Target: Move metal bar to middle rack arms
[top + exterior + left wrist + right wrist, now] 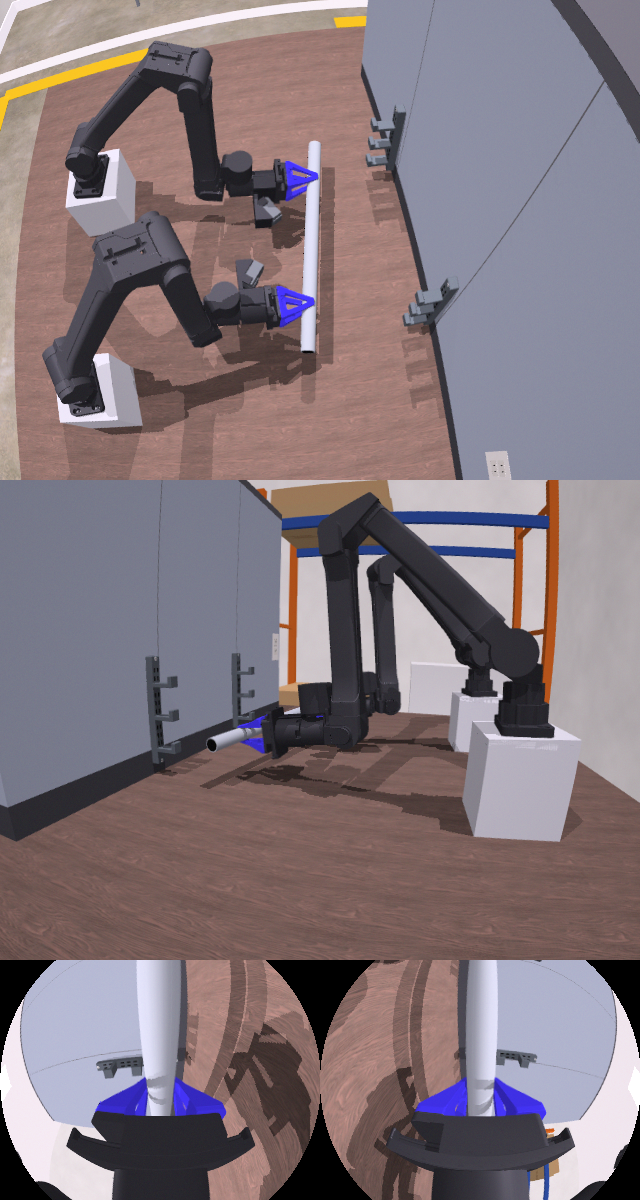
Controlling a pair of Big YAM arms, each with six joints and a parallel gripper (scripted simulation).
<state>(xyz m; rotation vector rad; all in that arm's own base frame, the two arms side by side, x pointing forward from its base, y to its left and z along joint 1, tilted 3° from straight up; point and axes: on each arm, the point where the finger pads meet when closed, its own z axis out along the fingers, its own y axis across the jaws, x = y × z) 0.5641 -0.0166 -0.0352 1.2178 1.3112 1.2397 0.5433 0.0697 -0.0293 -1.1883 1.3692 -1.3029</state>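
The metal bar lies 15 cm to the left of my right hand and 2 cm ahead of it. The rest, counted from my right hand: grey wall panel (41 cm ahead, 34 cm above, 14 cm to the left).
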